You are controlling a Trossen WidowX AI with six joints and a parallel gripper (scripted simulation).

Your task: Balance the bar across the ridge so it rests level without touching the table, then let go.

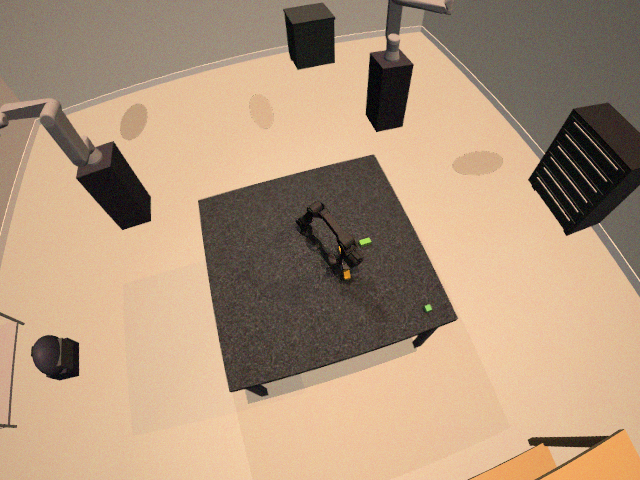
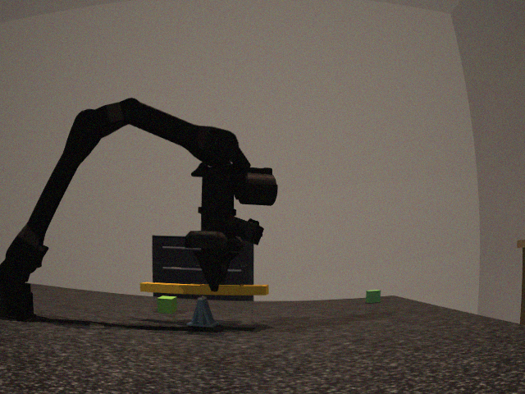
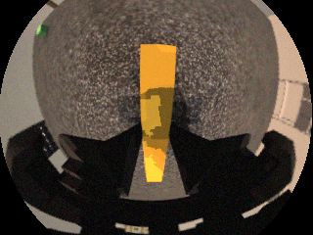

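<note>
Right now the yellow bar is 30 mm behind my gripper tip. From my gripper tip the other things lie so: green cube (380 mm ahead, 360 mm to the left, 50 mm below).
</note>
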